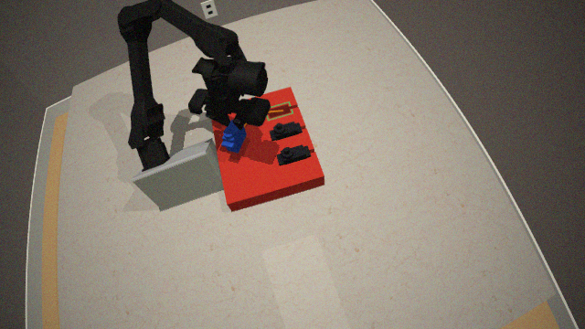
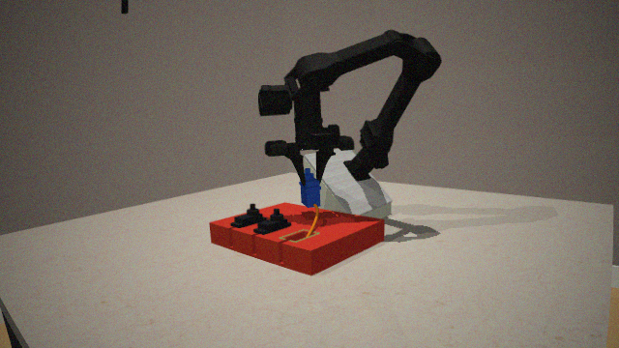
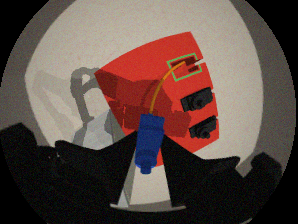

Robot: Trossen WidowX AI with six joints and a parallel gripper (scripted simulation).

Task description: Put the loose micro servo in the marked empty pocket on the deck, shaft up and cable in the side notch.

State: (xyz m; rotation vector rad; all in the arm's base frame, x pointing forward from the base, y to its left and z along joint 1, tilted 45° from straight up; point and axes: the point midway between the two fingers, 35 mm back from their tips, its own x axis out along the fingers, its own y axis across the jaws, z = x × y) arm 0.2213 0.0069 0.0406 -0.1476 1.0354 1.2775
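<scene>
Right now my gripper tip is 10 mm short of the red deck, 10 mm to the left of it and 100 mm above it.
</scene>
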